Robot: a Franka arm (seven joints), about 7 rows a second.
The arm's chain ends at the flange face. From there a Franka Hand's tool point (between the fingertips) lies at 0.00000 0.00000 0.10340 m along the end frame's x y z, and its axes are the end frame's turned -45 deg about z.
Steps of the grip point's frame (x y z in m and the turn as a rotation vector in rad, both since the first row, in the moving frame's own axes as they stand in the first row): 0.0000 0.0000 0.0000 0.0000 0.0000 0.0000; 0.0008 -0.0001 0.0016 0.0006 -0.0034 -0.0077; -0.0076 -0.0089 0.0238 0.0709 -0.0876 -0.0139; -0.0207 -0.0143 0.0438 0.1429 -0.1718 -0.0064; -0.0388 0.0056 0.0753 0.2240 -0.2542 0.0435
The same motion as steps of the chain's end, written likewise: 0.0000 0.0000 0.0000 0.0000 0.0000 0.0000; 0.0008 -0.0008 0.0016 -0.0020 -0.0028 -0.0077; -0.0001 -0.0022 0.0245 -0.0118 -0.1121 -0.0139; -0.0019 0.0024 0.0464 -0.0204 -0.2225 -0.0064; 0.0109 0.0300 0.0812 -0.0214 -0.3381 0.0435
